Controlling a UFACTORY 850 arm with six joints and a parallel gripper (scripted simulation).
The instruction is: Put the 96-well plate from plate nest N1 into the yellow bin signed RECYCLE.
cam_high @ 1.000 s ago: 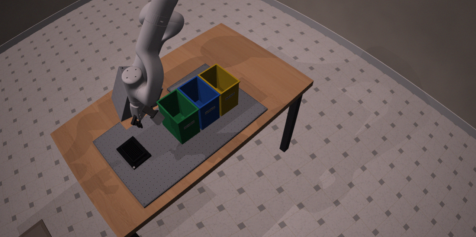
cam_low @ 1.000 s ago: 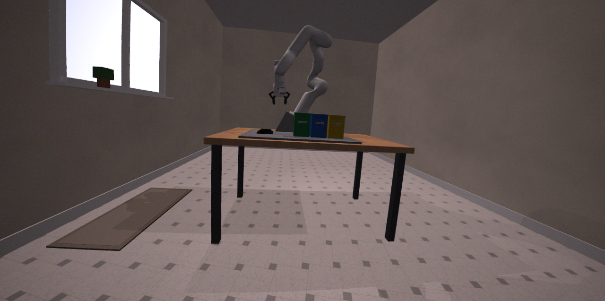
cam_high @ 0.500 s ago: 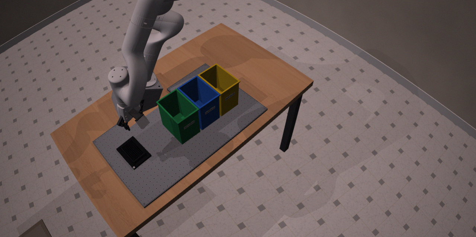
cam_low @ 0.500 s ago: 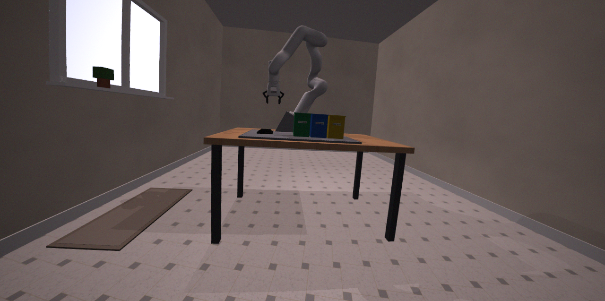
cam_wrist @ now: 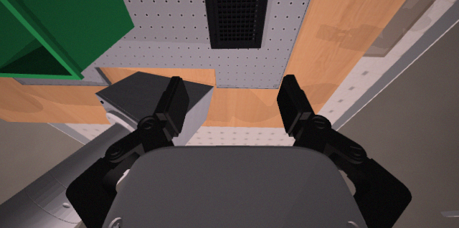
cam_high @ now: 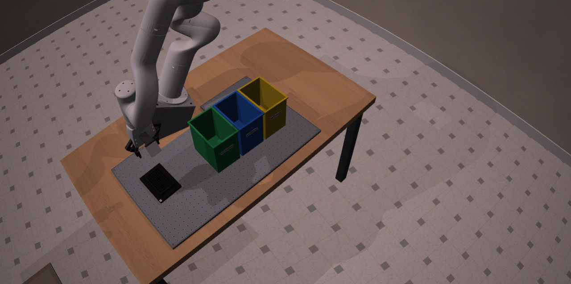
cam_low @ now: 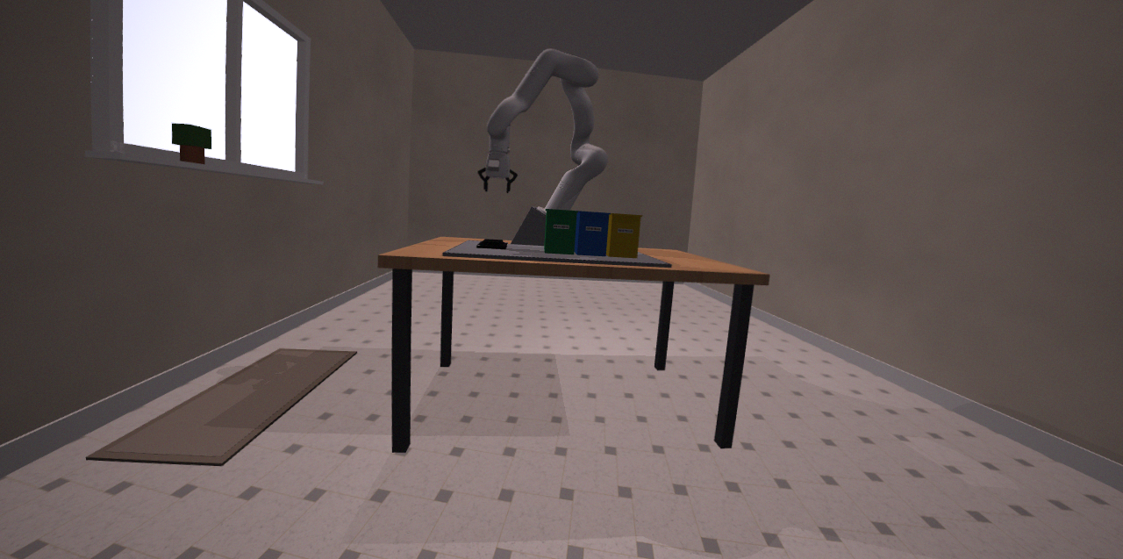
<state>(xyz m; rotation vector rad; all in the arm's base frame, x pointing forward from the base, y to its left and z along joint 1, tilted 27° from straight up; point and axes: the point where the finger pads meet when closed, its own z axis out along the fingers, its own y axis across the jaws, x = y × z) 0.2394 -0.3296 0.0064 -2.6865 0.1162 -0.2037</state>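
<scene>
Right now the black 96-well plate is 230 mm below my hand and 10 mm to the right of it. Also, from my hand: black plate nest (240 mm below, 10 mm to the right); then green bin (270 mm to the left, 160 mm below, 70 mm ahead); then blue bin (410 mm to the left, 160 mm below, 90 mm ahead).
</scene>
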